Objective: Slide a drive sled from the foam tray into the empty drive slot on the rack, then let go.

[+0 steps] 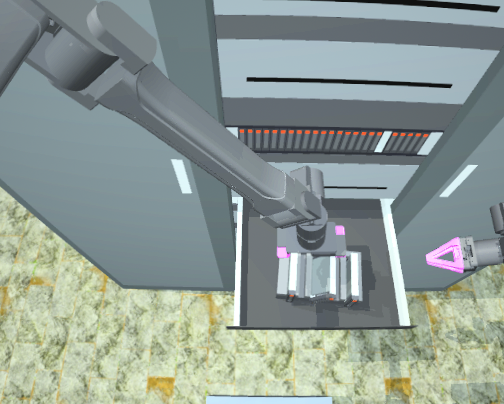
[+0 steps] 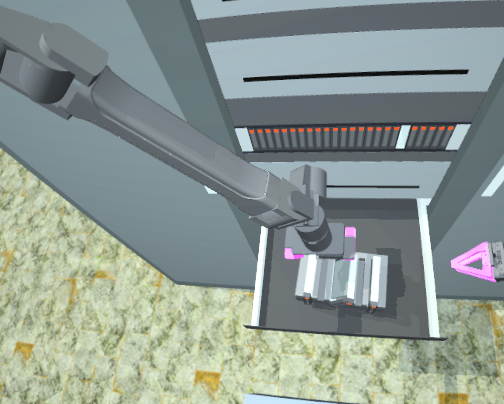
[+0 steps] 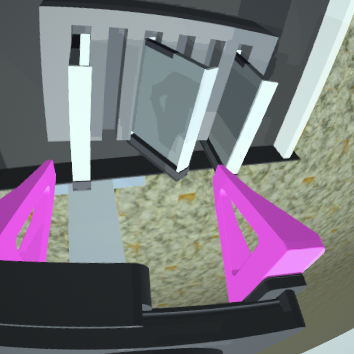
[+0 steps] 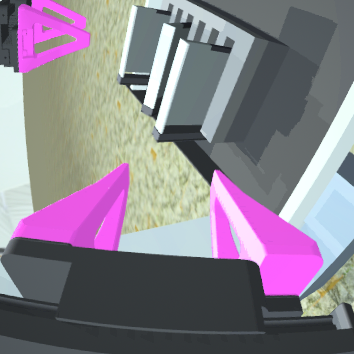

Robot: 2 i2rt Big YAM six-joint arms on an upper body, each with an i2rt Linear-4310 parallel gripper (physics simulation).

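Places are measured from the left arm's base along level axes (x ahead, y left, z up), in centimetres.
Where they show: left gripper, fingertip midpoint: [image 1: 310,252] [image 2: 324,254] [image 3: 136,169] [image 4: 87,29]; right gripper, fingertip midpoint: [image 1: 426,259] [image 2: 453,265] [image 4: 170,175].
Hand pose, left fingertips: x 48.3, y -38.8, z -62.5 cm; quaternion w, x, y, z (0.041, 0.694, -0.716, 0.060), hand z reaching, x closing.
Observation:
Each offset is from my left fingertips to the centre of the thing. "spot": to the spot under its first point. Level surfaces: height alone.
Three pale drive sleds, left [image 1: 293,272] [image 3: 80,120], middle [image 1: 332,280] [image 3: 172,100] and right [image 1: 356,275] [image 3: 245,120] [image 4: 192,85], stand in the grey foam tray @(spot: dx -3.2, dy +5.3, dz -12.1 cm) [image 1: 283,280] [image 3: 55,100]. The rack's drive row @(spot: dx +21.7, dy +0.5, dz +12.4 cm) [image 1: 310,142] [image 2: 325,139] has orange tips; a pale upright break @(spot: dx +23.3, dy -17.2, dz +11.0 cm) [image 1: 383,142] [image 2: 402,137] in it looks like the empty slot. My left gripper [image 1: 311,241] [image 2: 321,243] [image 3: 136,169] is open above the tray's rack-side edge, its fingers empty. My right gripper [image 1: 428,258] [image 2: 453,263] [image 4: 170,175] is partly open and empty, to the right of the drawer.
The tray sits in a pulled-out drawer with white side walls @(spot: dx -2.4, dy -25.6, dz -15.0 cm) [image 1: 397,280] [image 2: 430,280] and a dark front edge [image 1: 320,328]. Grey cabinet panels [image 1: 115,200] flank the rack. My left arm [image 1: 200,135] reaches across in front of the rack. A light blue surface @(dz -88.2 cm) [image 1: 270,399] shows at the bottom.

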